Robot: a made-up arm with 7 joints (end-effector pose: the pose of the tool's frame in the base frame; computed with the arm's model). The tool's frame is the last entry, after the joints.
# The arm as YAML. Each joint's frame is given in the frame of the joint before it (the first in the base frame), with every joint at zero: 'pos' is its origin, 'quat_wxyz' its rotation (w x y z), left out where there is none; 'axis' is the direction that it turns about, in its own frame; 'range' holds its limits. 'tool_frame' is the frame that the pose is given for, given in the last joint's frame.
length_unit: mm
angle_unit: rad
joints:
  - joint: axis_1
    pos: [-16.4, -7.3, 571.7]
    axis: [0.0, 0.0, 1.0]
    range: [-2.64, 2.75]
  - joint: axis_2
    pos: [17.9, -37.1, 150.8]
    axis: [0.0, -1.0, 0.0]
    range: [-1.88, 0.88]
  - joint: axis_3
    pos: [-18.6, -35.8, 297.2]
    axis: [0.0, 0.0, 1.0]
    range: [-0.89, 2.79]
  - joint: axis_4
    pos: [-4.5, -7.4, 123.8]
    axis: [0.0, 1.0, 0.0]
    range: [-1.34, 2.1]
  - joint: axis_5
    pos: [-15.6, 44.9, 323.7]
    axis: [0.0, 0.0, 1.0]
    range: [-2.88, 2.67]
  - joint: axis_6
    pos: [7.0, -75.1, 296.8]
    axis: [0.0, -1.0, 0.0]
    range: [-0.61, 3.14]
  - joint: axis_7
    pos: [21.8, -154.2, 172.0]
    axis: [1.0, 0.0, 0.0]
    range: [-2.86, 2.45]
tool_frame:
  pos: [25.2, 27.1, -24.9]
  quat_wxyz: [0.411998, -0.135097, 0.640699, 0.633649]
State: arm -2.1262 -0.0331 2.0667 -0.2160 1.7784 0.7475 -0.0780
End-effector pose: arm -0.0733 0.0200 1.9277 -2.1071 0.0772 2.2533
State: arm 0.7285 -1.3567 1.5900 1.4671 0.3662 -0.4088 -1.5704
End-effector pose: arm -0.1970 0.7356 0.6655 1.0140 1.0768 -0.1990
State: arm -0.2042 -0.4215 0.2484 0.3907 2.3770 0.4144 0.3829
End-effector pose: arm 0.7848 0.0230 1.5843 0.3605 0.6612 -2.1463
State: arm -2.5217 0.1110 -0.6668 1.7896 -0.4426 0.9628 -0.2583
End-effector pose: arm -0.7665 0.2343 1.2111 2.2641 0.0026 -0.2545
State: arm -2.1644 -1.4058 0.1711 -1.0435 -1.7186 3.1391 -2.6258
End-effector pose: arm -0.2394 -0.2539 1.3346 0.2262 0.5719 1.4266
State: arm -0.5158 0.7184 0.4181 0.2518 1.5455 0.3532 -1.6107
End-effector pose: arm -0.3433 0.3237 1.7907 -2.4496 0.9744 -0.1972
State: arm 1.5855 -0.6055 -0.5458 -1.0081 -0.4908 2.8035 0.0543
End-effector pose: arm -0.1292 -0.1161 1.4508 -1.0439 -1.5758 0.0453
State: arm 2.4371 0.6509 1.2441 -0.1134 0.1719 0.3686 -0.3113
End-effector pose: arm 0.5708 -0.2512 1.7392 1.2603 1.8416 -0.8785
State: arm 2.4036 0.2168 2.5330 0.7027 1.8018 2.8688 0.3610
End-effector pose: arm 0.2361 -0.4849 1.2857 -0.7293 -0.9228 0.0681
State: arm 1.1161 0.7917 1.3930 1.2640 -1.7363 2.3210 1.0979
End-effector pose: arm -0.6587 -0.3984 1.1353 2.7135 1.1510 -0.2140
